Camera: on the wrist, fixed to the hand. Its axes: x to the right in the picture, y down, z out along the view.
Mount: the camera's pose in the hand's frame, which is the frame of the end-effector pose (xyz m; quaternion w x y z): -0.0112 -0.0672 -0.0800 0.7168 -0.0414 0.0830 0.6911
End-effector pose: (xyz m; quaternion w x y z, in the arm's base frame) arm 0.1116 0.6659 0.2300 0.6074 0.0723 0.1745 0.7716
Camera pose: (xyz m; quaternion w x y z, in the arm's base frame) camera 0.1498 0.6541 0.1328 0.1094 -0.0832 -0.0936 -0.9861
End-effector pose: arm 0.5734 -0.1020 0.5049 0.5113 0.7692 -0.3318 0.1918
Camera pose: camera 0.6165 -0.0081 0.4858 0.2933 0.2850 -0.7349 0.5409
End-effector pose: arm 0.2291 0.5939 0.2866 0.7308 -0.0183 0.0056 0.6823
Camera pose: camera 0.2967 0.5754 0.2083 0.0511 -0.0961 0.0491 0.9928
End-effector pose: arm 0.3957 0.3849 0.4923 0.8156 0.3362 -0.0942 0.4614
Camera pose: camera 0.4318 0.4046 0.3956 0.2875 0.1038 -0.2513 0.9184
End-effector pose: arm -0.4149 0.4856 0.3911 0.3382 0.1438 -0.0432 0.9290
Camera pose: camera -0.3827 0.5445 0.3102 0.3901 0.0179 0.1407 -0.9098
